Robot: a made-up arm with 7 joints.
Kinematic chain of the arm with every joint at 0, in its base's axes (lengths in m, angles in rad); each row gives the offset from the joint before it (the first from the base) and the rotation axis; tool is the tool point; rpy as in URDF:
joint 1: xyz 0 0 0.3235 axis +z
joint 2: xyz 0 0 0 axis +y
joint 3: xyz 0 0 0.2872 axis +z
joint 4: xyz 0.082 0 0 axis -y
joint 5: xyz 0.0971 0 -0.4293 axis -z
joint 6: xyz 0 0 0 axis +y
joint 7: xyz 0.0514 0 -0.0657 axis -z
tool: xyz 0 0 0 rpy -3.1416 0 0
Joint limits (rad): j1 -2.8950..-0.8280 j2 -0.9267..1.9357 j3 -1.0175..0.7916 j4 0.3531..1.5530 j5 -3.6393..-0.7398 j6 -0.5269..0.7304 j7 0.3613..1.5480
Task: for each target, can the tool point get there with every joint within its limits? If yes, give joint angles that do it. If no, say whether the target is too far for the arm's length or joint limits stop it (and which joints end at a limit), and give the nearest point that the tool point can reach.
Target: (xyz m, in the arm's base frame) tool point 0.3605 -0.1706 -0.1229
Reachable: yes | joints -1.5643 1.6295 0.5676 1.1834 -1.5441 -0.3085 1.1316
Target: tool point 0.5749 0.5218 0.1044
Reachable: no: joint limits stop it (at a limit: joint 1, joint 2, joint 3) | nearest point 0.3267 0.2847 -0.0272 | short by 0.368 m
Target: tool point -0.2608 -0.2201 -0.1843
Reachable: yes | joints -1.5031 1.5367 -0.4822 1.2362 -3.3156 0.2971 1.1417
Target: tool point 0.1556 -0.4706 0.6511
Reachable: yes | joints -1.6384 -0.3602 0.3065 1.1429 -2.5724 0.3499 1.2148
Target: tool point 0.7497 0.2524 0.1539
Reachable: no: joint limits stop it (at a limit: joint 1, joint 3) | nearest point 0.5775 0.0367 0.1315 | short by 0.277 m
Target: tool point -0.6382 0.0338 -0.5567
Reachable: no: too far | nearest point -0.4185 0.0222 -0.2537 | short by 0.374 m
